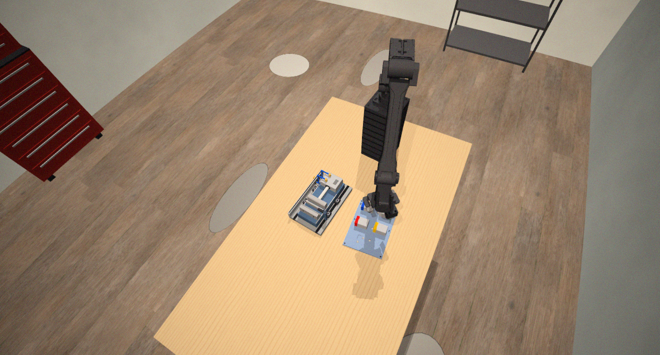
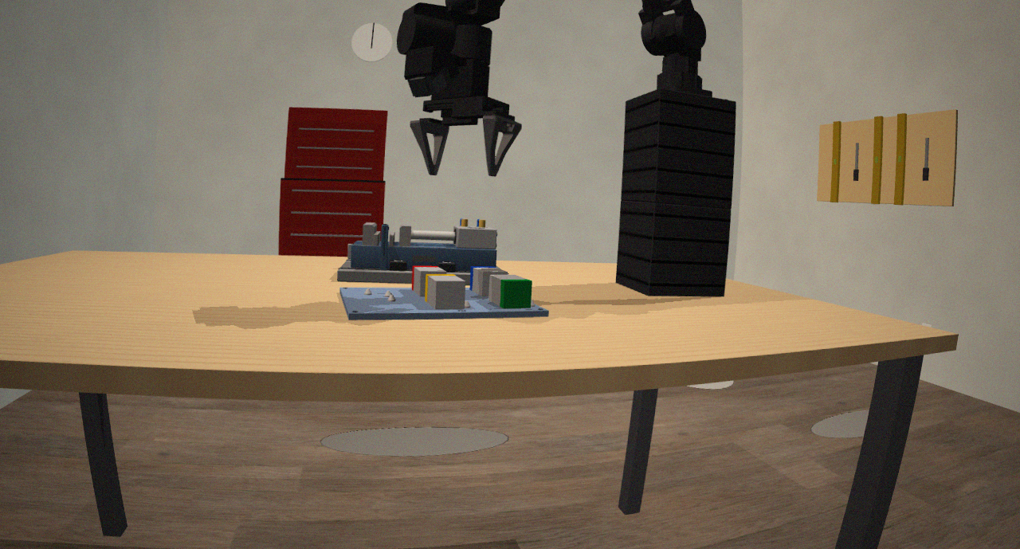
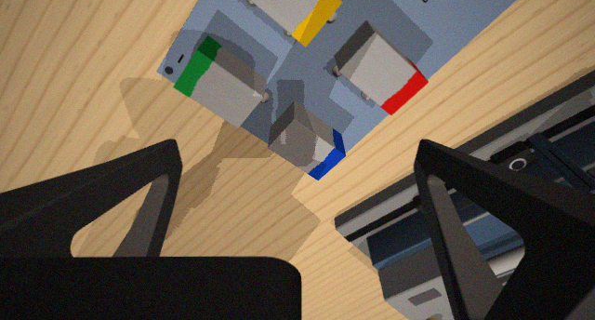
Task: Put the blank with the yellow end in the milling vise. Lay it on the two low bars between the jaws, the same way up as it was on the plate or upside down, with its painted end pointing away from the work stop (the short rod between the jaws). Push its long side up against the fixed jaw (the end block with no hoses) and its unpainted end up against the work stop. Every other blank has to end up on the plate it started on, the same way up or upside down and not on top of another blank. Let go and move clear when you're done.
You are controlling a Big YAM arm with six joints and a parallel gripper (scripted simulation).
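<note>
Right now the yellow-ended blank is 160 mm below my hand, 30 mm to the left of it and 20 mm ahead of it. The rest, counted from my hand: red-ended blank 160 mm below, 60 mm to the right, 40 mm ahead; blue plate 180 mm below, 30 mm ahead, 20 mm to the right; green-ended blank 160 mm below, 70 mm behind, 10 mm to the left.
</note>
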